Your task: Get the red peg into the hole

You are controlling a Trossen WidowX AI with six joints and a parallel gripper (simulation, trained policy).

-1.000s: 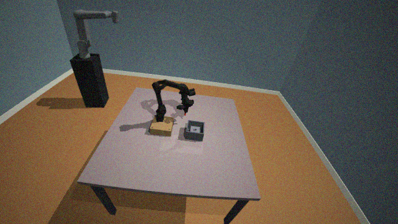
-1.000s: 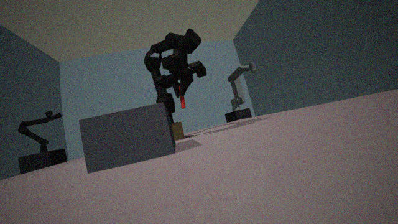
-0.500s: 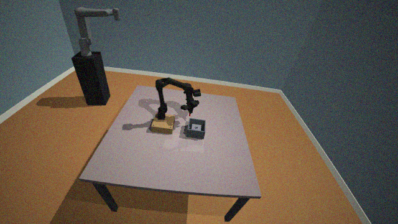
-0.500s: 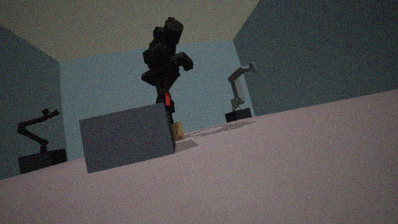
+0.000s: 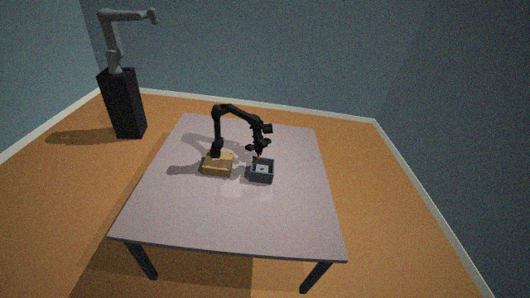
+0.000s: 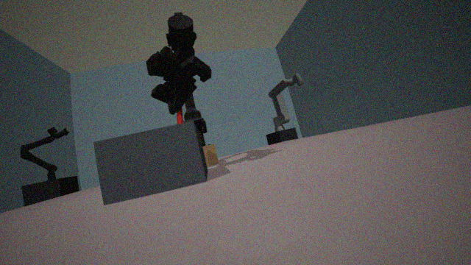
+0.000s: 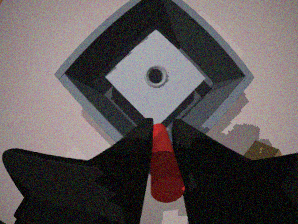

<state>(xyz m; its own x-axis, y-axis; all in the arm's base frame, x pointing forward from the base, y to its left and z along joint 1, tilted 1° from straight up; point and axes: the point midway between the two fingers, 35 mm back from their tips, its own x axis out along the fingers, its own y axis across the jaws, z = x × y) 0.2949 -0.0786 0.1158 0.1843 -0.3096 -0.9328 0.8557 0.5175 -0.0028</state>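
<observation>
Now: the red peg 1 cm behind my gripper tip and 1 cm to the left of it. From my gripper tip the other things lie so: dark box (2 cm ahead, 4 cm to the right, 12 cm below).
</observation>
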